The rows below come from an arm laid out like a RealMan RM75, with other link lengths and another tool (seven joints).
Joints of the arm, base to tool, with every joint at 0 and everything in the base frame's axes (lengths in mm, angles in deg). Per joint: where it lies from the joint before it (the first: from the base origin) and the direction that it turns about. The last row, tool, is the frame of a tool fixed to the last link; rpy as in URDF.
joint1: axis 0 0 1 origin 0.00 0.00 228.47
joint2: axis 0 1 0 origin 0.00 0.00 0.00
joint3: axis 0 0 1 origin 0.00 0.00 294.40
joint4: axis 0 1 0 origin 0.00 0.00 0.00
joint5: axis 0 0 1 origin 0.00 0.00 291.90
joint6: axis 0 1 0 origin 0.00 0.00 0.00
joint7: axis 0 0 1 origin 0.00 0.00 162.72
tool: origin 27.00 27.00 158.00 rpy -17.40 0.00 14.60
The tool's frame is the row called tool.
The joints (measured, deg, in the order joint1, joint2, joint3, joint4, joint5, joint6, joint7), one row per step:
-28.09 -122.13 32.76 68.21 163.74 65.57 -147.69
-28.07 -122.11 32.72 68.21 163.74 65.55 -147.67
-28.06 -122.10 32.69 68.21 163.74 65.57 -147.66
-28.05 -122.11 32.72 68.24 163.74 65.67 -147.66
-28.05 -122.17 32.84 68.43 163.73 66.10 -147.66
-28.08 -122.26 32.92 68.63 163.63 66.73 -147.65
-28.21 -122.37 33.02 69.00 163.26 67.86 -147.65
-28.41 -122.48 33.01 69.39 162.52 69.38 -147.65
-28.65 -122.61 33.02 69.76 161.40 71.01 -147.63
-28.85 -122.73 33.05 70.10 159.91 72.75 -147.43
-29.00 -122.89 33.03 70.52 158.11 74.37 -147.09
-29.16 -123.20 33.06 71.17 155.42 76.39 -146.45
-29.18 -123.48 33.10 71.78 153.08 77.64 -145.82
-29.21 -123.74 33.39 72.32 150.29 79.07 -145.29
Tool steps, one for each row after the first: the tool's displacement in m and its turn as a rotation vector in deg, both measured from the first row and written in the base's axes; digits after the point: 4 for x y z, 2 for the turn. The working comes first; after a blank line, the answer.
Tool pose at each row, in the base's axes (x y z in m, rotation vector in deg; the steps are taken from these numbers as rounded here):
-0.4912 0.5587 0.0168 -117.46 -77.97 -1.53
-0.4917 0.5586 0.0173 -117.40 -77.97 -1.53
-0.4919 0.5584 0.0175 -117.38 -78.00 -1.53
-0.4916 0.5581 0.0170 -117.46 -78.05 -1.50
-0.4900 0.5574 0.0154 -117.81 -78.16 -1.44
-0.4874 0.5563 0.0127 -118.31 -78.42 -1.52
-0.4816 0.5556 0.0088 -119.22 -78.76 -1.96
-0.4732 0.5548 0.0036 -120.42 -79.32 -2.95
-0.4623 0.5547 -0.0026 -121.87 -79.83 -4.42
-0.4497 0.5545 -0.0095 -123.64 -80.21 -6.19
-0.4357 0.5549 -0.0154 -125.45 -80.26 -8.34
-0.4149 0.5558 -0.0229 -128.07 -79.80 -11.48
-0.3981 0.5571 -0.0267 -129.98 -78.90 -14.17
-0.3777 0.5584 -0.0318 -132.31 -77.88 -17.32

-0.0005 -0.0001 0.0005 0.05 0.02 0.02
-0.0007 -0.0003 0.0007 0.05 0.01 0.05
-0.0004 -0.0006 0.0002 -0.04 -0.02 0.06
0.0012 -0.0013 -0.0014 -0.37 -0.15 -0.01
0.0038 -0.0024 -0.0041 -0.82 -0.50 -0.07
0.0096 -0.0031 -0.0080 -1.47 -1.23 -0.35
0.0180 -0.0039 -0.0132 -2.21 -2.50 -0.75
0.0289 -0.0040 -0.0194 -2.96 -4.11 -1.39
0.0415 -0.0042 -0.0263 -3.82 -5.95 -2.31
0.0555 -0.0038 -0.0322 -4.49 -7.87 -3.51
0.0763 -0.0029 -0.0397 -5.31 -10.43 -5.54
0.0931 -0.0016 -0.0435 -5.64 -12.30 -7.42
0.1135 -0.0003 -0.0486 -6.17 -14.55 -9.62

